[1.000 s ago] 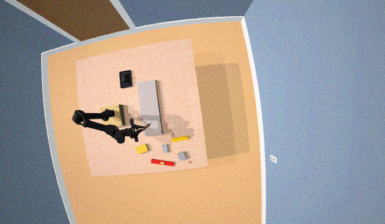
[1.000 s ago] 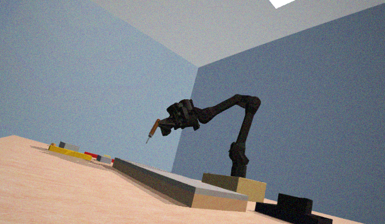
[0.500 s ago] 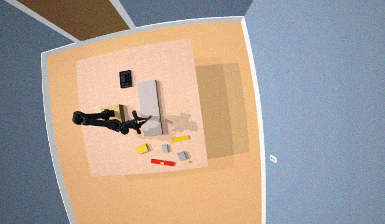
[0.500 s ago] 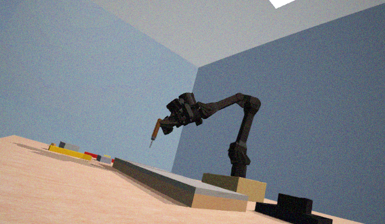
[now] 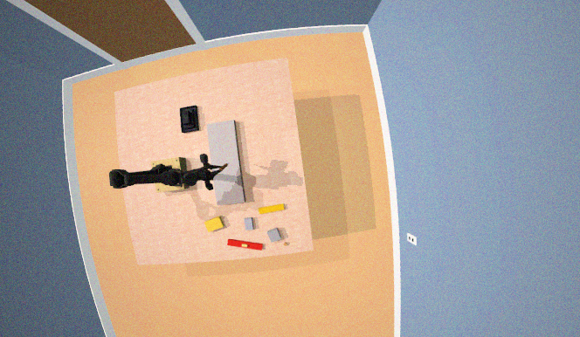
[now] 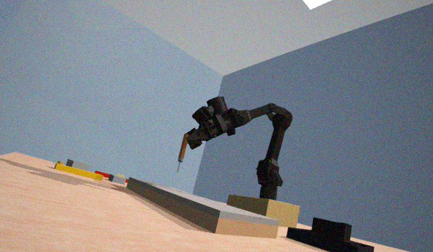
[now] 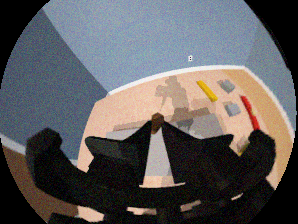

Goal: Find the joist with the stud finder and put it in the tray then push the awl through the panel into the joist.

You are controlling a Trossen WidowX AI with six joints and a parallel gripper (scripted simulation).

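The awl lies 1 cm ahead of my gripper tip, 2 cm to the left of it and 5 cm below it. Also, from my gripper tip: stud finder (26 cm behind, 36 cm to the left, 15 cm below); yellow block (16 cm behind, 35 cm to the right, 18 cm below); yellow bar (23 cm ahead, 28 cm to the right, 19 cm below).
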